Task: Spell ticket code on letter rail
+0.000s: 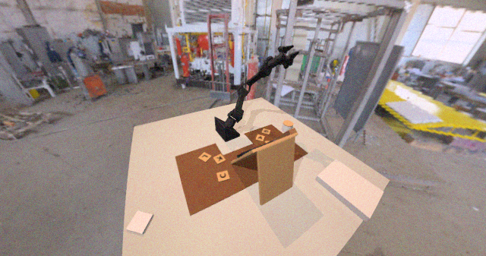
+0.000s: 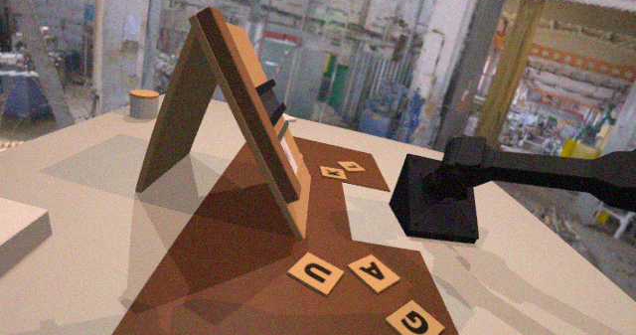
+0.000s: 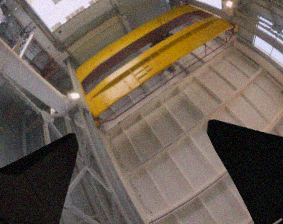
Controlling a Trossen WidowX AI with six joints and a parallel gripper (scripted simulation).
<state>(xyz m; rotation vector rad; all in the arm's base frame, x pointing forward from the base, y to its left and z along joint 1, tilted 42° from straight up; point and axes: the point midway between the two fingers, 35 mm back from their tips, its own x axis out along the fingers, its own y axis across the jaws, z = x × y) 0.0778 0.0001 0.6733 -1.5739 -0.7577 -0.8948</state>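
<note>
Right now the white ticket is 18 cm ahead of my gripper tip, 50 cm to the right of it and 51 cm below it. Round my gripper tip: brown mat 7 cm ahead, 50 cm to the right, 59 cm below; letter tile 13 cm ahead, 30 cm to the right, 59 cm below; pale box 63 cm ahead, 21 cm to the right, 58 cm below.
</note>
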